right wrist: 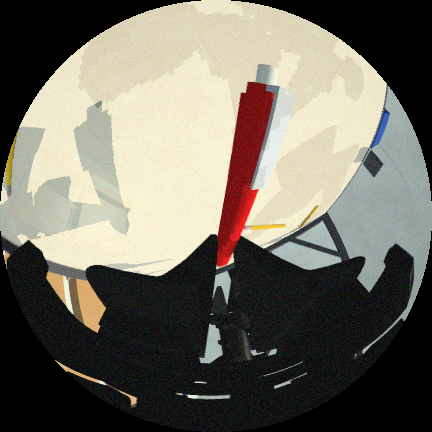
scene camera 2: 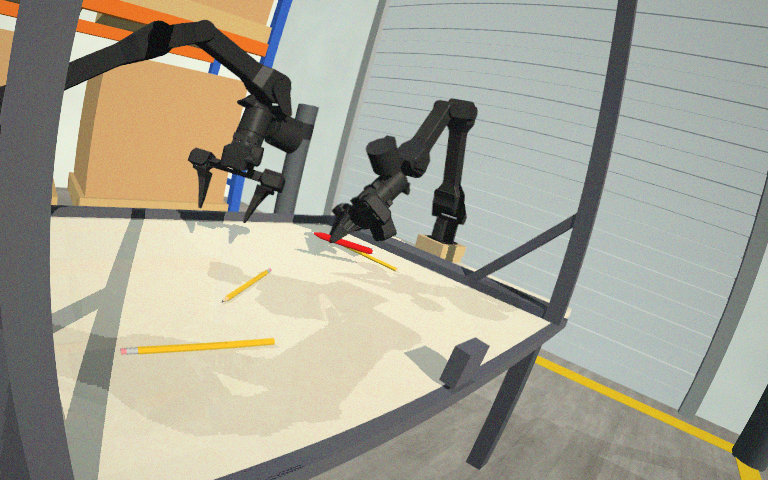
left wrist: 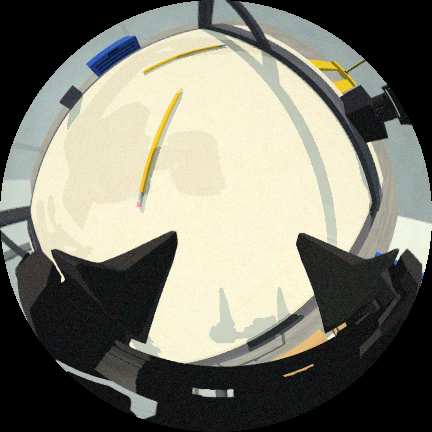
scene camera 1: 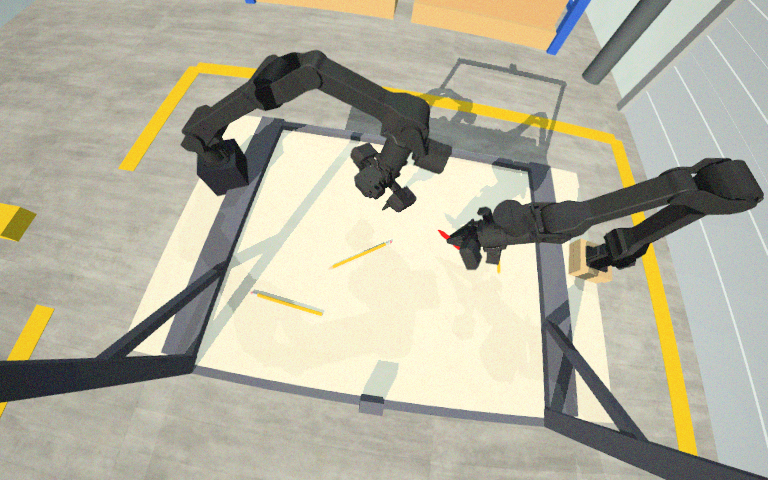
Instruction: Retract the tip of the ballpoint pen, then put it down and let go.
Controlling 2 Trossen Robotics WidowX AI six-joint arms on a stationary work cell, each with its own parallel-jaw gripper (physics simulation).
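Seen in the pictures: left gripper, between the fingertips: (right wrist: 225, 281) (scene camera 2: 221, 215) (left wrist: 240, 238); right gripper, between the fingertips: (right wrist: 224, 240) (scene camera 2: 330, 241) (scene camera 1: 447, 239); left arm's base, origin of its link: (scene camera 1: 216, 155); right arm's base, origin of its link: (scene camera 2: 442, 240) (scene camera 1: 596, 259).
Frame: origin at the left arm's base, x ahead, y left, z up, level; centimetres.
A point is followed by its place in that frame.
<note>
A red pen (scene camera 1: 442, 233) {x 52.7, y -34.7, z -4.2 cm} (scene camera 2: 357, 246) {x 56.9, y -41.1, z -5.5 cm} (right wrist: 243, 150) is held between the fingertips of my right gripper (scene camera 1: 452, 242) {x 53.9, y -36.3, z -5.4 cm} (scene camera 2: 334, 239) {x 53.9, y -36.3, z -5.4 cm} (right wrist: 224, 240) {x 53.9, y -36.3, z -5.4 cm}, which is shut on it. In the right wrist view its white clip and pale grey end button point away from the fingers; the writing tip is hidden there. In scene camera 2 the pen's tapered end sticks out at the left of the fingers and the pen is slightly above the table. My left gripper (scene camera 2: 223, 213) {x 37.7, y -20.6, z -3.0 cm} (left wrist: 240, 238) {x 37.7, y -20.6, z -3.0 cm} is open and empty, above the table to the left of the pen and apart from it.
Yellow pencils lie on the table: one near the middle (scene camera 1: 361, 254) {x 31.5, y -33.1, z -10.0 cm} (scene camera 2: 246, 285) {x 29.9, y -33.5, z -10.1 cm} (left wrist: 159, 142) {x 32.2, y -32.5, z -10.2 cm}, one farther left (scene camera 1: 289, 303) {x 11.2, y -41.0, z -10.0 cm} (scene camera 2: 198, 346) {x 9.7, y -40.7, z -10.1 cm} (left wrist: 182, 56) {x 11.4, y -41.0, z -10.4 cm}, and one near the pen (scene camera 2: 378, 260) {x 68.8, y -42.9, z -10.0 cm} (right wrist: 10, 162). A dark frame rail (scene camera 1: 368, 399) {x 24.6, y -66.2, z -6.5 cm} edges the table.
</note>
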